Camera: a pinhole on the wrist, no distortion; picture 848 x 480 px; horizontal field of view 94.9 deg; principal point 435.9 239.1 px. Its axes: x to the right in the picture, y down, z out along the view. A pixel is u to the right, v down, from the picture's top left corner.
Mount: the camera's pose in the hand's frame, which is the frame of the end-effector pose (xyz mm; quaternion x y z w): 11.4 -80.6 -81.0 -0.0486 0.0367 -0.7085 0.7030
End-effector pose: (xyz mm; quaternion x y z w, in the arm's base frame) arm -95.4 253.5 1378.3 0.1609 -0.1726 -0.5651 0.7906
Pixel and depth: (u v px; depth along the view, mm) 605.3 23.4 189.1
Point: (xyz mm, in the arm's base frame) -304.7 264.0 1407.8
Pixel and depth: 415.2 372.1 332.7
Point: -201.7 65.4 1576.0
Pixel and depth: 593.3 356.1 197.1
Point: -248.8 109.6 1412.7
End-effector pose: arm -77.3 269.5 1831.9 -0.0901 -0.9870 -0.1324 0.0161
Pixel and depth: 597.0 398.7 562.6
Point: -438.2 152.0 1332.3
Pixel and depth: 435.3 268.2 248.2
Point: -151.2 250.6 1658.2
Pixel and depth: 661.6 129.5 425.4
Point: -81.3 51.7 1399.1
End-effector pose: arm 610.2 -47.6 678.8 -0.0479 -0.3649 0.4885 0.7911
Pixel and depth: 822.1 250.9 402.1
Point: 775.1 -327.6 1156.0
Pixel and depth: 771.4 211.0 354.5
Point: 723.3 -301.4 1060.9
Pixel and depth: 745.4 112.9 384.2
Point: 672.1 -388.8 1040.2
